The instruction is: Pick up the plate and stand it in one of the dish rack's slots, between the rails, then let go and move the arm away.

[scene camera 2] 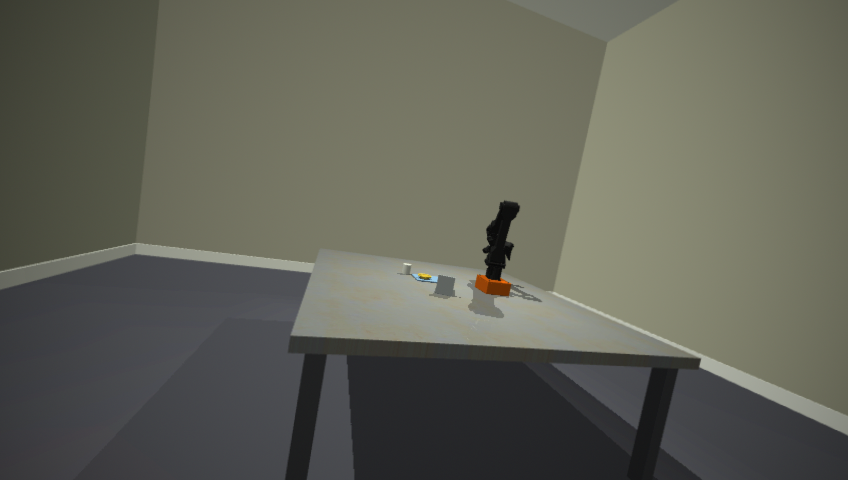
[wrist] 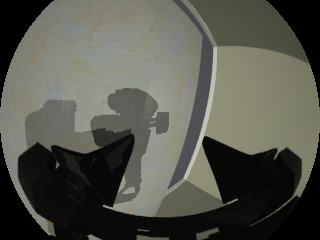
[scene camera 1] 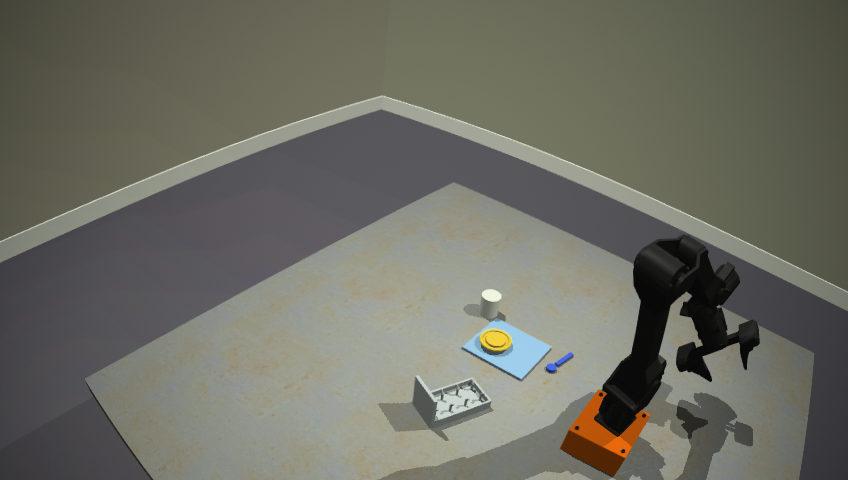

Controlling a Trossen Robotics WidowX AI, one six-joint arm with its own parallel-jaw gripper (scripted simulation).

Path:
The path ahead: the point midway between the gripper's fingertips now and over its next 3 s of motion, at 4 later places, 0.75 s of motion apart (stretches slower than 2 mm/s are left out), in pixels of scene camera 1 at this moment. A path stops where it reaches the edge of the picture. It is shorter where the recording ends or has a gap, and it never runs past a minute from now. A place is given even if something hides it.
My gripper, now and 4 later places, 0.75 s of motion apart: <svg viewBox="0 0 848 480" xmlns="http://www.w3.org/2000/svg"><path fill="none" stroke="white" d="M728 374L661 323L550 311L497 327L494 339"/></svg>

